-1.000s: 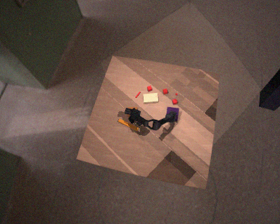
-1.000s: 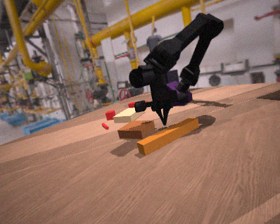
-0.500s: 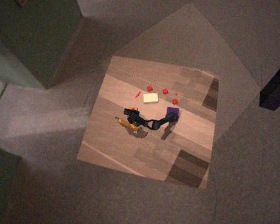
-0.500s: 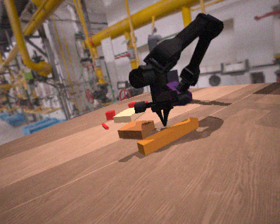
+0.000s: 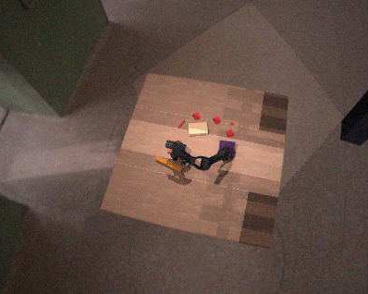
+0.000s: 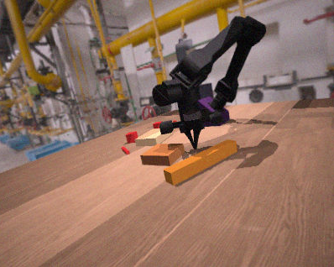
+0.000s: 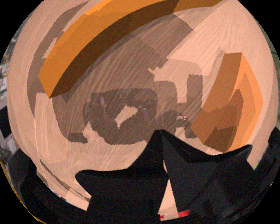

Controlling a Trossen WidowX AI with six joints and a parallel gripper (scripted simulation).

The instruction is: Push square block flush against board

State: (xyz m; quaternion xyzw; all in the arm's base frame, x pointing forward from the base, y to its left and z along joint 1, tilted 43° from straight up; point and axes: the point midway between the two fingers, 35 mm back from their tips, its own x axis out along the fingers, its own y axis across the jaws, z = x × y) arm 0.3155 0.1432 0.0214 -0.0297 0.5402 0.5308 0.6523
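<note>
Now: gripper tip 90 mm short of the square block, 50 mm to the left of it and 10 mm below it. From my gripper tip the other things lie so: red stick (260 mm to the right, 100 mm ahead); then flat cream block (260 mm to the right, 50 mm behind, 10 mm above); then orange board (90 mm to the left, 80 mm ahead, 10 mm above).
</note>
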